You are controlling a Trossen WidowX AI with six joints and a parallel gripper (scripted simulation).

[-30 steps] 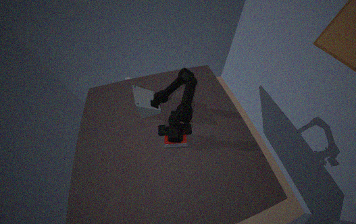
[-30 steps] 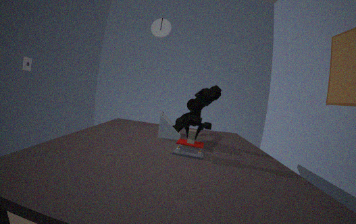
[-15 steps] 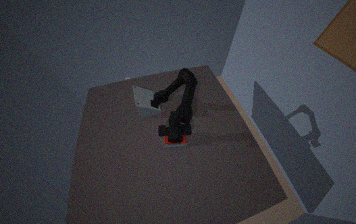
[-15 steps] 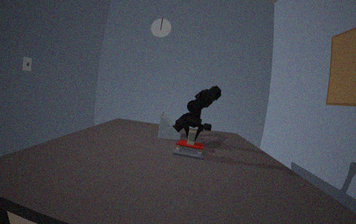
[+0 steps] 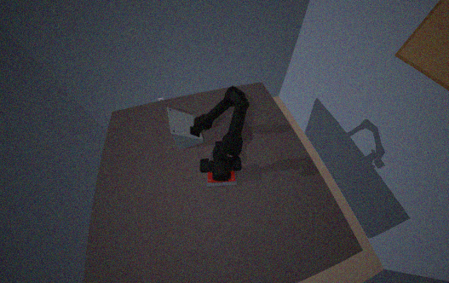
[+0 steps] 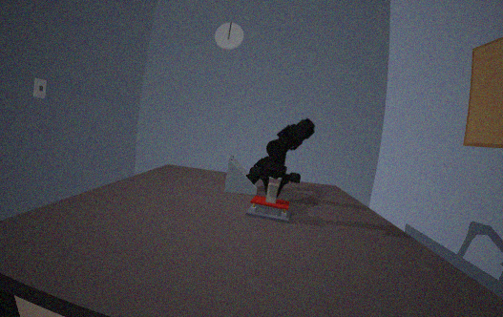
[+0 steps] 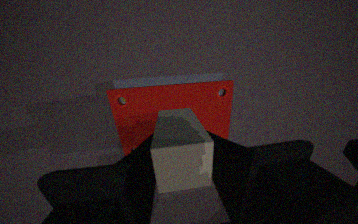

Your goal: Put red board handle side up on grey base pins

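The red board is right at my gripper tip. Round my gripper tip: grey base (70 mm below).
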